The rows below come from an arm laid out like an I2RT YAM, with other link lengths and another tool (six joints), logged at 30 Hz.
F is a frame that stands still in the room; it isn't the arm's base.
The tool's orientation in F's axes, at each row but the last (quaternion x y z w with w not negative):
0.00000, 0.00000, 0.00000, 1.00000
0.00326, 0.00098, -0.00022, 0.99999
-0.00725, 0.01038, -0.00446, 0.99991
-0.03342, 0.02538, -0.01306, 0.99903
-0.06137, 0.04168, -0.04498, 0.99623
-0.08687, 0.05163, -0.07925, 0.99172
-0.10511, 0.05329, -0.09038, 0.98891
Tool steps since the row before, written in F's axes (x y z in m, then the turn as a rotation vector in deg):
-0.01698, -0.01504, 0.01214, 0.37, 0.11, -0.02
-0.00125, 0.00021, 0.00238, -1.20, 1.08, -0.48
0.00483, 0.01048, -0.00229, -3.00, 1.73, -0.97
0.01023, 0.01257, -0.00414, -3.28, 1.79, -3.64
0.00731, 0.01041, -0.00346, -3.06, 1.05, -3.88
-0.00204, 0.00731, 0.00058, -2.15, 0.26, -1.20
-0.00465, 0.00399, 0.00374, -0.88, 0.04, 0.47
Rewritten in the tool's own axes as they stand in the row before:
-0.01698, -0.01504, 0.01214, 0.37, 0.11, -0.02
-0.00125, 0.00022, 0.00238, -1.20, 1.08, -0.49
0.00478, 0.01055, -0.00204, -2.99, 1.72, -1.01
0.01007, 0.01307, -0.00277, -3.14, 1.95, -3.68
0.00654, 0.01134, -0.00154, -2.84, 1.27, -3.98
-0.00327, 0.00670, 0.00153, -2.05, 0.15, -1.38
-0.00563, 0.00224, 0.00385, -0.91, -0.21, 0.36

